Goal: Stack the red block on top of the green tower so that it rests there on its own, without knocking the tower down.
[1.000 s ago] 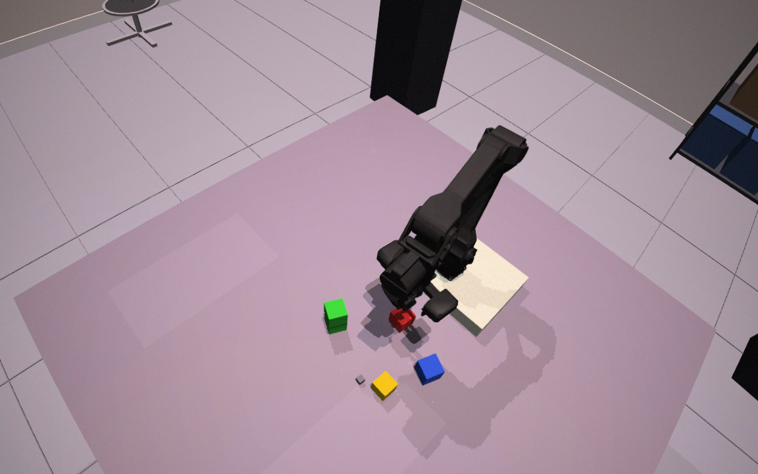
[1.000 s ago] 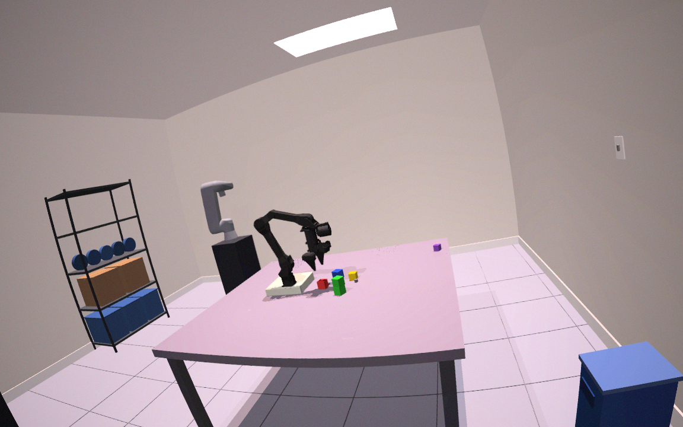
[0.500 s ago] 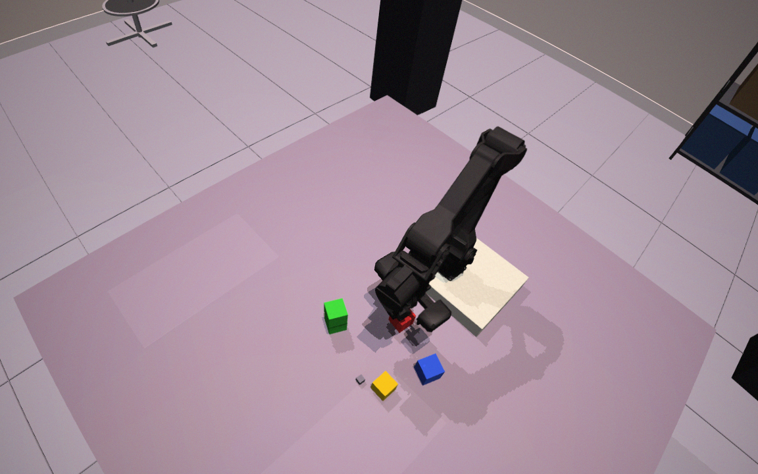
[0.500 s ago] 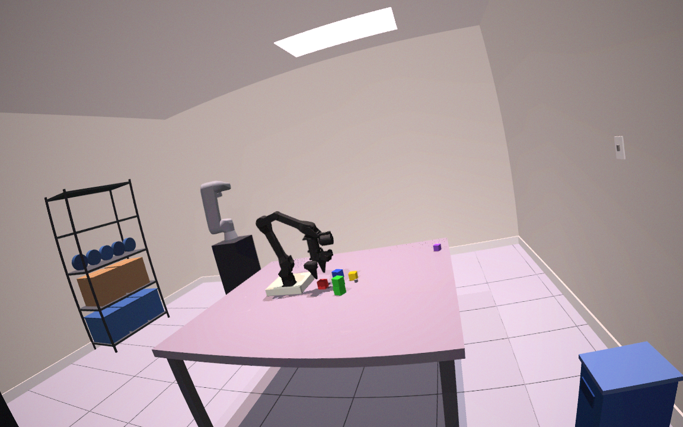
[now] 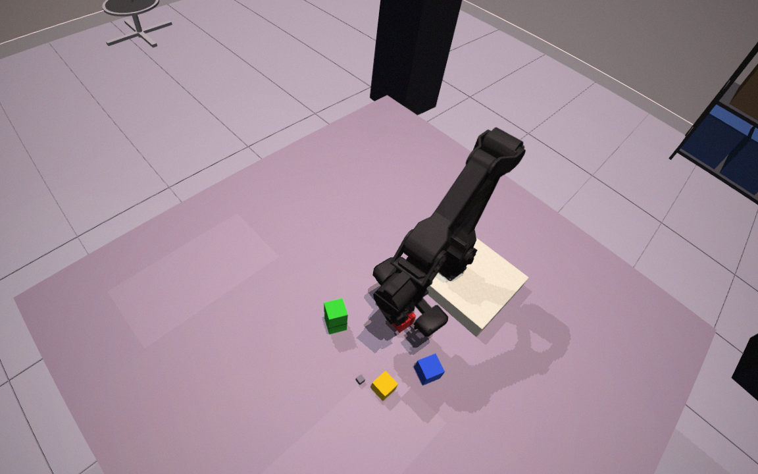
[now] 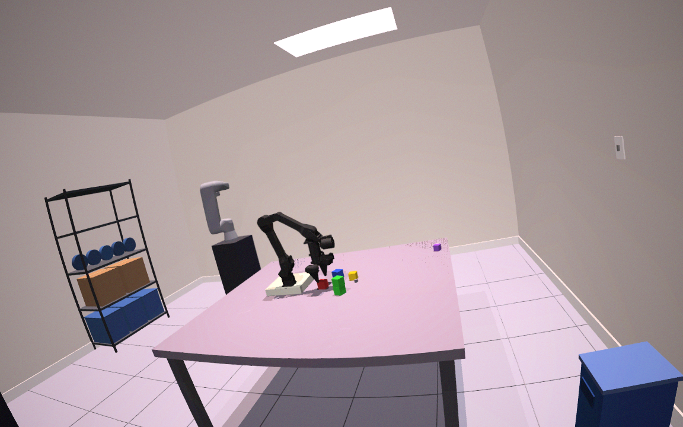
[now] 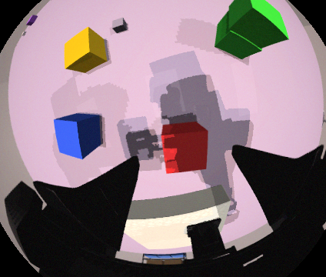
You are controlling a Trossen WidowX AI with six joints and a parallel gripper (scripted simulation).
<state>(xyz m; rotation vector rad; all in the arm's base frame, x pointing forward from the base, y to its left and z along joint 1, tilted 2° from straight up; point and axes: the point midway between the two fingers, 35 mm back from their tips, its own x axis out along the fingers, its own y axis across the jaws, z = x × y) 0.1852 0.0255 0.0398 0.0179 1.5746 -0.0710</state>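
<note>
The red block is 3 cm below my gripper tip. The rest, counted from my gripper tip: blue block: 13 cm to the left, 4 cm ahead, 3 cm below; green block: 13 cm ahead, 9 cm to the right, 1 cm above; yellow block: 14 cm ahead, 10 cm to the left, 3 cm below.
</note>
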